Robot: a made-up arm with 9 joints. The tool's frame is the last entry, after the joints. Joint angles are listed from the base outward. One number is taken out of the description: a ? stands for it. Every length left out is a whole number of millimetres.
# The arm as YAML. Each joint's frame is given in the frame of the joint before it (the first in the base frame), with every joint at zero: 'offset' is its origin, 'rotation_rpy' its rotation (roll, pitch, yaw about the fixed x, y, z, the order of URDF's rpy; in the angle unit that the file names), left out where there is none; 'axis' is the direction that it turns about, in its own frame. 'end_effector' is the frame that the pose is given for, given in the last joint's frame.
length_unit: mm
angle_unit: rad
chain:
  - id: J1
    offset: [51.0, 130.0, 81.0]
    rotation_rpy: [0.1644, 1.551, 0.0]
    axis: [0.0, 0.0, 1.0]
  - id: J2
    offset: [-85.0, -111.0, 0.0]
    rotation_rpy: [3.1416, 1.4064, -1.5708]
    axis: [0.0, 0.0, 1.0]
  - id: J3
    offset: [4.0, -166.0, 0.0]
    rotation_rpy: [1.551, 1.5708, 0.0]
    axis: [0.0, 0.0, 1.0]
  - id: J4
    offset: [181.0, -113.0, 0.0]
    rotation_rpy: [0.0, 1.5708, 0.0]
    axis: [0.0, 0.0, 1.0]
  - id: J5
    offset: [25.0, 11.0, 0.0]
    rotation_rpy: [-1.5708, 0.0, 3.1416]
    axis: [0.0, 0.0, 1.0]
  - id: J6
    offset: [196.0, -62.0, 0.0]
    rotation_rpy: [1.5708, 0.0, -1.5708]
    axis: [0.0, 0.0, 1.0]
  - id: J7
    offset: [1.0, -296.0, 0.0]
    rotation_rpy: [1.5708, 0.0, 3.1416]
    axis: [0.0, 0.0, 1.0]
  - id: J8
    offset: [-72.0, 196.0, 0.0]
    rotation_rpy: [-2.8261, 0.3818, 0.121]
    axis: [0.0, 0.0, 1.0]
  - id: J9
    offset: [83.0, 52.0, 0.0]
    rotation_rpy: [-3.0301, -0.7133, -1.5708]
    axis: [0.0, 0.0, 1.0]
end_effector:
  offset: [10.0, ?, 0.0]
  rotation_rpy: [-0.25, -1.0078, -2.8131]
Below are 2 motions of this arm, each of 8 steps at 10 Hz.
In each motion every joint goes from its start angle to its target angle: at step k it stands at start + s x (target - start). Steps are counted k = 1, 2, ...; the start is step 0. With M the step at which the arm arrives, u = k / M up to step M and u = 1 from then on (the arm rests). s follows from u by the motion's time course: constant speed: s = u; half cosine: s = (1 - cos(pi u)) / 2; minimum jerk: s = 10 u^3 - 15 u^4 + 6 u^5.
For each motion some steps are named. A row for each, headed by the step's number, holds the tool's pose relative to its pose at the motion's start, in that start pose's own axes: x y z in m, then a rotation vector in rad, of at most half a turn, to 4 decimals.
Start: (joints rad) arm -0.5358 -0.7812 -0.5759 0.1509 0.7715 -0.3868 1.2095 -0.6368 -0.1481
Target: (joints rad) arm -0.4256 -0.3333 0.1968 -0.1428 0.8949 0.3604 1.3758 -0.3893 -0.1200
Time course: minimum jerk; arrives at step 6
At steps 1, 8:
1: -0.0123 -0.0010 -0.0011 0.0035 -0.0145 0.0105
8: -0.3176 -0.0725 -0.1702 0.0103 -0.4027 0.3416

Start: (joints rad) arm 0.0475 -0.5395 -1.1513 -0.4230 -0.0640 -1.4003 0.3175 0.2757 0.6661
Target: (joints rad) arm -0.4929 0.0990 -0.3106 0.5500 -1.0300 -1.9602 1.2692 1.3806 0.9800
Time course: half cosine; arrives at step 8
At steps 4, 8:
4: -0.0341 -0.1401 -0.1959 -0.5270 -0.3819 -0.1198
8: -0.1112 -0.4559 -0.1373 -1.5198 -0.6068 -0.2053

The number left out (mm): -38.0
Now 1 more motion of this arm.
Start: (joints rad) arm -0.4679 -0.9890 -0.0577 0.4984 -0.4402 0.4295 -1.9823 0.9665 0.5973
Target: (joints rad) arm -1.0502 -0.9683 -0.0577 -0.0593 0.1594 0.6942 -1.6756 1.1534 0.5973
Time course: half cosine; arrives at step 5
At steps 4, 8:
4: 0.1789 -0.1249 -0.2688 -0.4587 -0.9986 -0.3863
8: 0.1969 -0.1501 -0.2895 -0.5109 -1.0971 -0.3962

